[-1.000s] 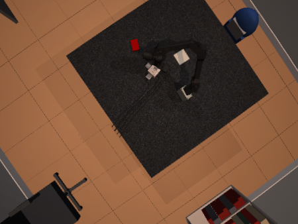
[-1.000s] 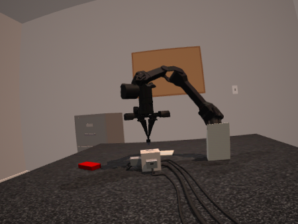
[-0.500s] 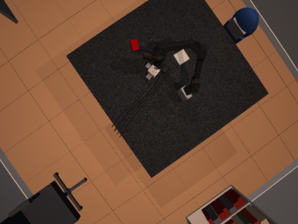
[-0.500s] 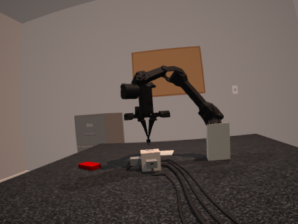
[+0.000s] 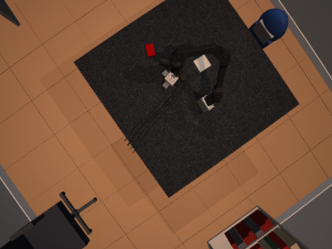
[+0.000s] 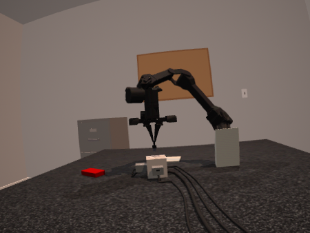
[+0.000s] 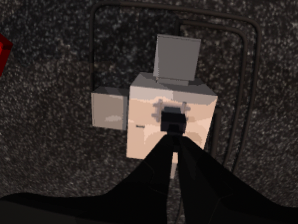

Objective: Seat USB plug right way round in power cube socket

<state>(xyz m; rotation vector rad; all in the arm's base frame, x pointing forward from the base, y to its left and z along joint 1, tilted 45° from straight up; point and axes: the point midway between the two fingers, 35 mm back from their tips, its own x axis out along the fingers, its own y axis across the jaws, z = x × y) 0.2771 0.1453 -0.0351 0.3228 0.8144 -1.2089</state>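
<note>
Right now the small dark USB plug is 2 cm below my gripper tip. The rest, counted from my gripper tip: metal-framed socket (6 cm below); white flat pad (26 cm to the right, 13 cm below); red block (27 cm ahead, 6 cm to the left, 12 cm below).
</note>
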